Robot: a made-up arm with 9 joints. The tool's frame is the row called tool.
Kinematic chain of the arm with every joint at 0, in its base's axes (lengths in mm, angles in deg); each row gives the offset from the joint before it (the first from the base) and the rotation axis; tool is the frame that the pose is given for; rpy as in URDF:
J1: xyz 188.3 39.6 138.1 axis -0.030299 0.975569 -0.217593
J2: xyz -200 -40.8 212.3 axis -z
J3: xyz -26.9 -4 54.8 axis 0.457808 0.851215 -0.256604
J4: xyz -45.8 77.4 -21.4 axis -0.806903 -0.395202 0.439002
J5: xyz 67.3 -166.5 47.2 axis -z
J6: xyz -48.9 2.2 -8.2 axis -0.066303 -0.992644 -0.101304
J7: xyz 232.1 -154.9 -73 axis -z
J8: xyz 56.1 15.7 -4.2 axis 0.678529 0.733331 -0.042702
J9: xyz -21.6 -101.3 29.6 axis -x
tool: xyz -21.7 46.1 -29.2 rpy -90 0 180
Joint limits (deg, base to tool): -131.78..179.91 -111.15..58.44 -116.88..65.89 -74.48..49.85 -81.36..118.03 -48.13..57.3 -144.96..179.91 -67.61..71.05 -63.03..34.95
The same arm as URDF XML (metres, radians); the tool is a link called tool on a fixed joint. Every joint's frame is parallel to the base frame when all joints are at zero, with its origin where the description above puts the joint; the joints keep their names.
<robot name="arm">
  <link name="base"/>
  <link name="link1"/>
  <link name="link2"/>
  <link name="link3"/>
  <link name="link4"/>
  <link name="link5"/>
  <link name="link6"/>
  <link name="link7"/>
  <link name="link8"/>
  <link name="link9"/>
  <link name="tool"/>
  <joint name="J1" type="revolute">
    <parent link="base"/>
    <child link="link1"/>
    <origin xyz="0.1883 0.0396 0.1381" rpy="0.0000 0.0000 0.0000"/>
    <axis xyz="-0.030299 0.975569 -0.217593"/>
    <limit lower="-2.3000" upper="3.1400"/>
  </joint>
  <joint name="J2" type="revolute">
    <parent link="link1"/>
    <child link="link2"/>
    <origin xyz="-0.2000 -0.0408 0.2123" rpy="0.0000 0.0000 0.0000"/>
    <axis xyz="0 0 -1"/>
    <limit lower="-1.9399" upper="1.0200"/>
  </joint>
  <joint name="J3" type="revolute">
    <parent link="link2"/>
    <child link="link3"/>
    <origin xyz="-0.0269 -0.0040 0.0548" rpy="0.0000 0.0000 0.0000"/>
    <axis xyz="0.457808 0.851215 -0.256604"/>
    <limit lower="-2.0399" upper="1.1500"/>
  </joint>
  <joint name="J4" type="revolute">
    <parent link="link3"/>
    <child link="link4"/>
    <origin xyz="-0.0458 0.0774 -0.0214" rpy="0.0000 0.0000 0.0000"/>
    <axis xyz="-0.806903 -0.395202 0.439002"/>
    <limit lower="-1.2999" upper="0.8700"/>
  </joint>
  <joint name="J5" type="revolute">
    <parent link="link4"/>
    <child link="link5"/>
    <origin xyz="0.0673 -0.1665 0.0472" rpy="0.0000 0.0000 0.0000"/>
    <axis xyz="0 0 -1"/>
    <limit lower="-1.4200" upper="2.0600"/>
  </joint>
  <joint name="J6" type="revolute">
    <parent link="link5"/>
    <child link="link6"/>
    <origin xyz="-0.0489 0.0022 -0.0082" rpy="0.0000 0.0000 0.0000"/>
    <axis xyz="-0.066303 -0.992644 -0.101304"/>
    <limit lower="-0.8400" upper="1.0001"/>
  </joint>
  <joint name="J7" type="revolute">
    <parent link="link6"/>
    <child link="link7"/>
    <origin xyz="0.2321 -0.1549 -0.0730" rpy="0.0000 0.0000 0.0000"/>
    <axis xyz="0 0 -1"/>
    <limit lower="-2.5300" upper="3.1400"/>
  </joint>
  <joint name="J8" type="revolute">
    <parent link="link7"/>
    <child link="link8"/>
    <origin xyz="0.0561 0.0157 -0.0042" rpy="0.0000 0.0000 0.0000"/>
    <axis xyz="0.678529 0.733331 -0.042702"/>
    <limit lower="-1.1800" upper="1.2401"/>
  </joint>
  <joint name="J9" type="revolute">
    <parent link="link8"/>
    <child link="link9"/>
    <origin xyz="-0.0216 -0.1013 0.0296" rpy="0.0000 0.0000 0.0000"/>
    <axis xyz="-1 0 0"/>
    <limit lower="-1.1001" upper="0.6100"/>
  </joint>
  <joint name="tool_joint" type="fixed">
    <parent link="link9"/>
    <child link="tool"/>
    <origin xyz="-0.0217 0.0461 -0.0292" rpy="-1.5708 0.0000 3.1416"/>
  </joint>
</robot>

